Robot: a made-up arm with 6 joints.
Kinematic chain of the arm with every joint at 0, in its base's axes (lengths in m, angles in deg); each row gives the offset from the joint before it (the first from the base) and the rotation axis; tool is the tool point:
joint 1: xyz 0 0 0.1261 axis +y
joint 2: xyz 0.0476 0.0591 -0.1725 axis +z
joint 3: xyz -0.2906 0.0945 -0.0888 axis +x
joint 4: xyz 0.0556 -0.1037 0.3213 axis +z
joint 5: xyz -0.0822 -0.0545 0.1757 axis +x
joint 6: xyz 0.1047 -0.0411 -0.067 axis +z
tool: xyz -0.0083 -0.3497 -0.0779
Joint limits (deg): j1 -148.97..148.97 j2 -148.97..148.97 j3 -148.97..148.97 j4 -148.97..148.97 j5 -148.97..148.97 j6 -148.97..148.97
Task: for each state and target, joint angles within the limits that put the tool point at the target. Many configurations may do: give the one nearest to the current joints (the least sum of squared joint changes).
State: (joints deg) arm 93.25 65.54 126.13 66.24 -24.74 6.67
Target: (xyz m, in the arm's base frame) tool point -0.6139 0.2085 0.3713
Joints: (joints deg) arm 117.73 70.14 127.81 62.55 8.95 1.81
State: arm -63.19 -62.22 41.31 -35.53 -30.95 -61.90
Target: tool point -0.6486 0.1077 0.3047
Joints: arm -11.20 -39.35 6.29 -13.41 -46.59 -42.53
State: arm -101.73 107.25 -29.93 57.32 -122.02 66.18
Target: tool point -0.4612 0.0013 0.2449
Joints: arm -67.06 117.31 9.99 60.00 -126.82 70.85
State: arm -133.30 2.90 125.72 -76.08 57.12 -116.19
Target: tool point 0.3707 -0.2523 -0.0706
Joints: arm -116.57 -15.47 114.12 -64.19 53.37 -103.11
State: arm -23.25 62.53 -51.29 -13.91 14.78 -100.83
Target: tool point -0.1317 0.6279 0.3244
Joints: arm 11.95 -2.80 -31.80 -34.78 51.74 -146.57
